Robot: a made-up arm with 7 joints. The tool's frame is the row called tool.
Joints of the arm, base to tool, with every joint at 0 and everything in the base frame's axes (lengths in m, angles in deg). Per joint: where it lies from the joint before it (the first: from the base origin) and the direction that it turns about. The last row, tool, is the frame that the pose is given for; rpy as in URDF.
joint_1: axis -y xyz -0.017 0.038 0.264
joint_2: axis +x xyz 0.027 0.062 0
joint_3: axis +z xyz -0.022 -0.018 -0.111
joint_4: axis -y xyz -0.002 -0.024 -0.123
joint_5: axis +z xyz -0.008 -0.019 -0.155
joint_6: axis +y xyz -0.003 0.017 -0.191
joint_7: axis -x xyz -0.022 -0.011 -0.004
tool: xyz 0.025 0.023 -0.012 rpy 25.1 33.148 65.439
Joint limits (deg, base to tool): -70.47..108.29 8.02..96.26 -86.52..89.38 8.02..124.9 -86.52..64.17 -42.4..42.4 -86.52..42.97
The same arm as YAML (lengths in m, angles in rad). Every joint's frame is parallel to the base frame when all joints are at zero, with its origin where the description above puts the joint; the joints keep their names.
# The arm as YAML. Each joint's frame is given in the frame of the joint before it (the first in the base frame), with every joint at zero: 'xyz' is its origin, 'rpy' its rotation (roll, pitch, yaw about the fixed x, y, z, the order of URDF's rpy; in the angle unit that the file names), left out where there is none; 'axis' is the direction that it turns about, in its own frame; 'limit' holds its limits. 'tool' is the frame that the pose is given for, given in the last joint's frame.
units:
  length: m
  angle: rad
joints:
  - name: joint_1
    type: revolute
    origin:
      xyz: [-0.017, 0.038, 0.264]
    axis: [0.0, -1.0, 0.0]
    limit:
      lower: -1.2299
      upper: 1.89
  - name: joint_2
    type: revolute
    origin:
      xyz: [0.027, 0.062, 0.0]
    axis: [1.0, 0.0, 0.0]
    limit:
      lower: 0.14
      upper: 1.6801
  - name: joint_3
    type: revolute
    origin:
      xyz: [-0.022, -0.018, -0.111]
    axis: [0.0, 0.0, 1.0]
    limit:
      lower: -1.5101
      upper: 1.56
  - name: joint_4
    type: revolute
    origin:
      xyz: [-0.002, -0.024, -0.123]
    axis: [0.0, -1.0, 0.0]
    limit:
      lower: 0.14
      upper: 2.1799
  - name: joint_5
    type: revolute
    origin:
      xyz: [-0.008, -0.019, -0.155]
    axis: [0.0, 0.0, 1.0]
    limit:
      lower: -1.5101
      upper: 1.12
  - name: joint_6
    type: revolute
    origin:
      xyz: [-0.003, 0.017, -0.191]
    axis: [0.0, 1.0, 0.0]
    limit:
      lower: -0.74
      upper: 0.74
  - name: joint_7
    type: revolute
    origin:
      xyz: [-0.022, -0.011, -0.004]
    axis: [-1.0, 0.0, 0.0]
    limit:
      lower: -1.5101
      upper: 0.75
tool:
  origin:
    xyz: [0.025, 0.023, -0.012]
    rpy: [0.4381, 0.5785, 1.1421]

